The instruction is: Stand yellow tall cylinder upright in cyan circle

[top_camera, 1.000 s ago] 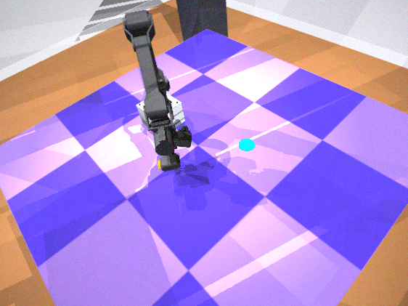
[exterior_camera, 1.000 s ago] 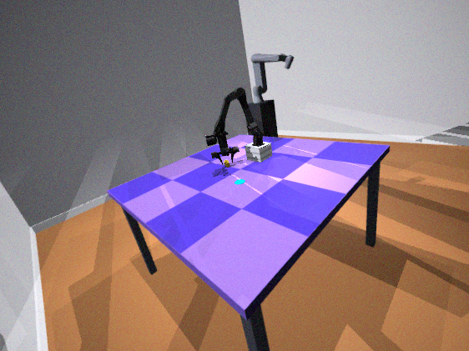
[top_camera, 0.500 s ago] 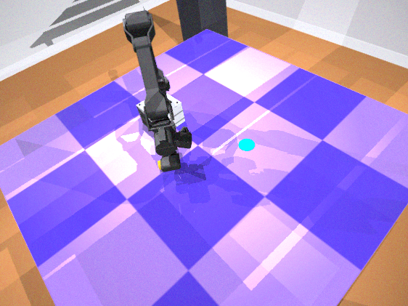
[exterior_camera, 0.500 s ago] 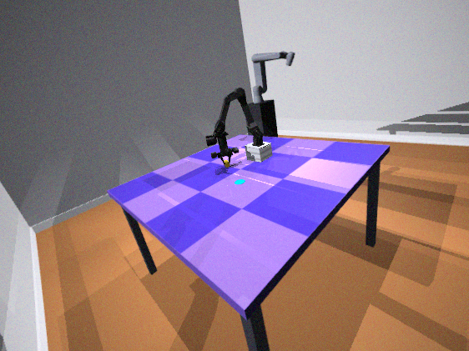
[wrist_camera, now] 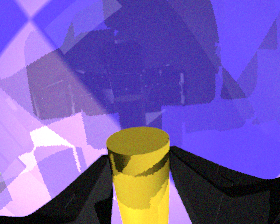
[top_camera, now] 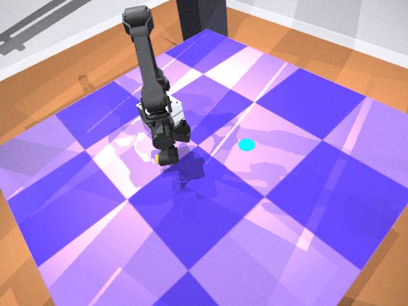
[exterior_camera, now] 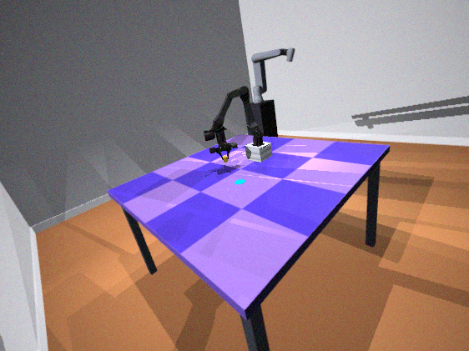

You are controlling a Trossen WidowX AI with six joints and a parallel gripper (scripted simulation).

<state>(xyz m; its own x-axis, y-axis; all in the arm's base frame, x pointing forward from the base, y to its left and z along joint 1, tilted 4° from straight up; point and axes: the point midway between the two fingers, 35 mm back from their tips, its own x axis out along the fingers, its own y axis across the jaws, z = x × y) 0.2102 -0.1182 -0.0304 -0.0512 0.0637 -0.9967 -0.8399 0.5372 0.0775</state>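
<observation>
Right now my gripper tip is 120 mm short of the cyan circle, 250 mm to the right of it and 50 mm above it. From my gripper tip the other things lie so: yellow cylinder: 10 mm behind, 20 mm to the right.
</observation>
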